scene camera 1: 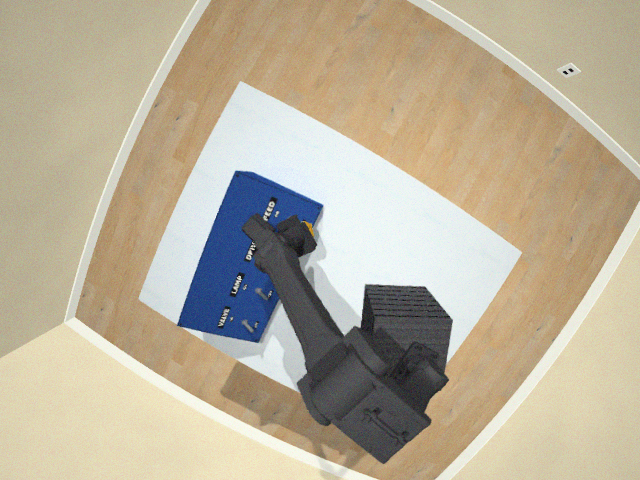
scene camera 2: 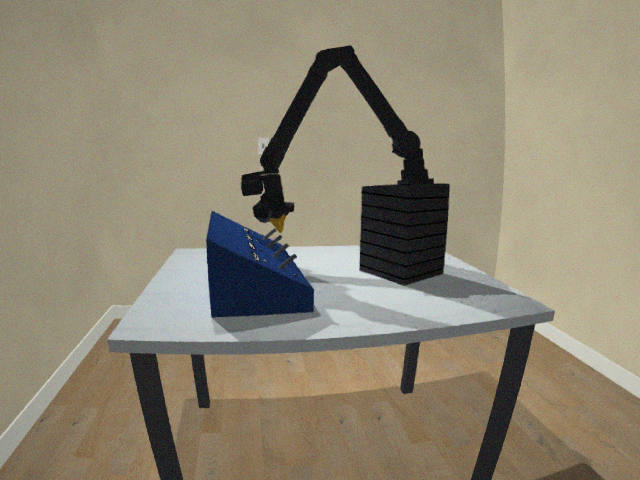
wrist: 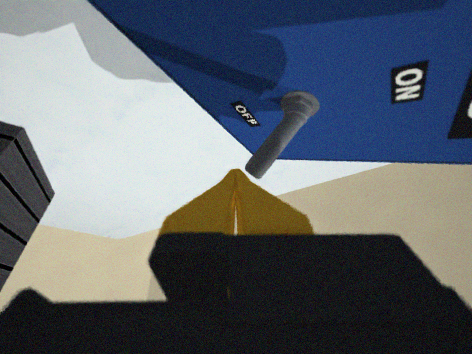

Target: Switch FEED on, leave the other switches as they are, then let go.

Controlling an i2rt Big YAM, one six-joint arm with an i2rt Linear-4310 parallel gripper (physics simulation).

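Pixels of known places: gripper, fingertip midpoint: (scene camera 1: 309,225) (scene camera 2: 281,232) (wrist: 235,176); arm's base, origin of the base link: (scene camera 1: 414,365) (scene camera 2: 415,184).
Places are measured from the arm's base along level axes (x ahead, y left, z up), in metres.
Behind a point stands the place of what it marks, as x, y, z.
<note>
The blue sloped switch box (scene camera 1: 216,248) @(0.606, 0.024, -0.121) (scene camera 2: 258,297) @(0.499, 0.296, -0.247) (wrist: 350,125) @(0.490, -0.159, -0.189) stands on the table. The FEED label (scene camera 1: 269,209) @(0.532, -0.137, -0.166) shows on its upper face. The FEED lever (scene camera 2: 269,234) @(0.454, -0.134, -0.183) (wrist: 277,140) @(0.452, -0.135, -0.178) leans to the OFF label (wrist: 245,114) @(0.432, -0.140, -0.218), away from the ON label (wrist: 409,82) @(0.509, -0.133, -0.178); in scene camera 1 the arm hides it. The LAMP lever (scene camera 1: 262,293) @(0.434, 0.095, -0.180) and VALVE lever (scene camera 1: 248,326) @(0.423, 0.216, -0.177) lean toward the box's low edge. The DRIVE lever is hidden there. My gripper (scene camera 1: 309,229) @(0.414, -0.153, -0.179) (scene camera 2: 279,230) @(0.414, -0.153, -0.179) (wrist: 235,176) @(0.414, -0.153, -0.179) is shut and empty, its yellow tips close beside the FEED lever's free end, with a narrow gap in the wrist view.
The black ribbed pedestal (scene camera 1: 408,315) @(0.081, -0.101, -0.040) (scene camera 2: 403,232) @(0.077, 0.107, -0.135) (wrist: 22,200) @(0.072, -0.106, -0.236) carries the arm at the right of the white table (scene camera 1: 454,242) @(-0.025, -0.329, -0.294) (scene camera 2: 361,338) @(0.286, 0.433, -0.301). The arm (scene camera 1: 297,304) @(0.374, -0.113, 0.280) (scene camera 2: 297,113) @(0.371, -0.078, 0.217) arches over from it to the box. The DRIVE, LAMP and VALVE levers stand in a row with FEED.
</note>
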